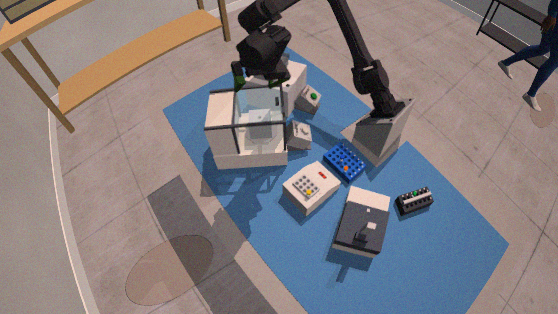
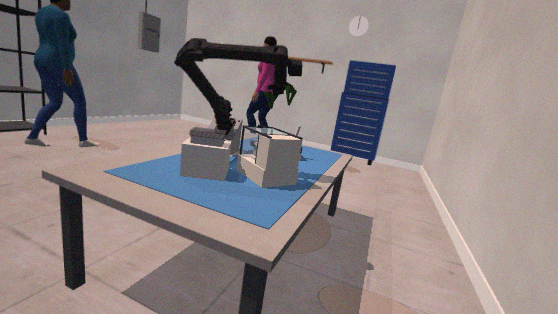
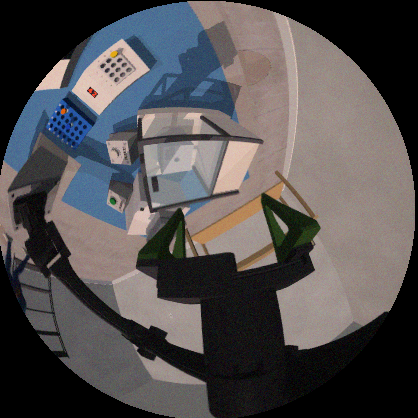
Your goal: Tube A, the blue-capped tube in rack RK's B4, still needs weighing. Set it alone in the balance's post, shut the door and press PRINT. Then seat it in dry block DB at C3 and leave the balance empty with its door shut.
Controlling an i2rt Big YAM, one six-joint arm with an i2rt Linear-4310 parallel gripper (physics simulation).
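Places are measured from the arm's base along level axes (x ahead, y left, z up), in millimetres.
Where they show: gripper, fingertip midpoint: (image 1: 252, 88) (image 2: 279, 106) (image 3: 221, 203); arm's base at its link origin: (image 1: 388, 111) (image 2: 225, 126) (image 3: 28, 204).
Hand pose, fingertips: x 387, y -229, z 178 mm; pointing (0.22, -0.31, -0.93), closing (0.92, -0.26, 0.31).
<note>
Things, the pixels of their top centre, and the offset from my fingertips. "pt": a spot on its surface instead.
- balance at its top centre: (image 3: 185, 181) (image 1: 258, 101) (image 2: 266, 127) dz -98, dx -36, dy -34 mm
- blue rack RK at its top centre: (image 3: 67, 127) (image 1: 342, 155) dz -266, dx -175, dy +207 mm
- white dry block DB at its top centre: (image 3: 104, 76) (image 1: 313, 180) dz -250, dx -33, dy +209 mm
- knob at its top centre: (image 3: 114, 154) (image 1: 304, 128) dz -246, dx -149, dy +53 mm
- white box at its top centre: (image 3: 148, 234) (image 1: 286, 63) (image 2: 211, 127) dz -130, dx -250, dy -148 mm
- dark-lidded device at a spot on its surface: (image 1: 361, 220) pt dz -241, dx -39, dy +406 mm
- black rack at its top centre: (image 1: 417, 197) dz -272, dx -256, dy +498 mm
My gripper (image 1: 257, 84) (image 2: 281, 104) (image 3: 221, 203) is open and empty, high above the table beside the balance's dark-handled glass side. The balance (image 1: 220, 114) (image 2: 282, 161) (image 3: 239, 161) is a white and glass box with dark edges; no tube shows on its post. I cannot tell how far its door is shut. The blue rack RK (image 1: 344, 161) (image 3: 71, 123) stands well away from the gripper, with an orange cap in it; tube A's blue cap hardly stands out from the blue rack. The white dry block DB (image 1: 322, 187) (image 3: 102, 92) has a red display and a yellow cap at one corner.
Small boxes with a green button (image 1: 313, 96) (image 3: 113, 201) and a knob (image 1: 302, 131) (image 3: 117, 151) stand beside the balance. A white box (image 1: 296, 82) (image 2: 205, 162) stands behind them. A dark-lidded device (image 1: 361, 220) and a black rack (image 1: 414, 201) with a green cap lie farther off.
</note>
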